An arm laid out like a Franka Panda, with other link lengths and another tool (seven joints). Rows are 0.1 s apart.
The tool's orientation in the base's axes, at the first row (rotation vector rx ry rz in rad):
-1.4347 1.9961 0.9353
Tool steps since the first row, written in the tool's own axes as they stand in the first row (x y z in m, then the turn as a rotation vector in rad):
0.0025 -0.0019 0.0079 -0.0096 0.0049 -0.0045
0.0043 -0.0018 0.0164 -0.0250 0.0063 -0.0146
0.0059 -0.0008 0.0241 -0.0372 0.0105 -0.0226
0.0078 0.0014 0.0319 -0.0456 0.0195 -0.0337
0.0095 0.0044 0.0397 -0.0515 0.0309 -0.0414
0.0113 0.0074 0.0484 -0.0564 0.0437 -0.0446
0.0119 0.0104 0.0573 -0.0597 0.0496 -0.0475
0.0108 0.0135 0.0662 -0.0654 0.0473 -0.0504
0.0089 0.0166 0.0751 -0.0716 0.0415 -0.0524
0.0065 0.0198 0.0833 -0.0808 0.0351 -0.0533
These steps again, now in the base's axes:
0.0011 0.0042 -0.0073 -0.0017 0.0033 0.0111
0.0005 0.0097 -0.0140 0.0018 0.0050 0.0291
-0.0009 0.0149 -0.0198 0.0016 0.0071 0.0442
-0.0035 0.0202 -0.0257 -0.0044 0.0054 0.0596
-0.0068 0.0259 -0.0312 -0.0134 0.0054 0.0715
-0.0102 0.0321 -0.0373 -0.0241 0.0085 0.0802
-0.0131 0.0392 -0.0427 -0.0287 0.0094 0.0858
-0.0157 0.0474 -0.0468 -0.0247 0.0101 0.0913
-0.0179 0.0561 -0.0503 -0.0173 0.0111 0.0958
-0.0201 0.0645 -0.0530 -0.0083 0.0146 0.1016

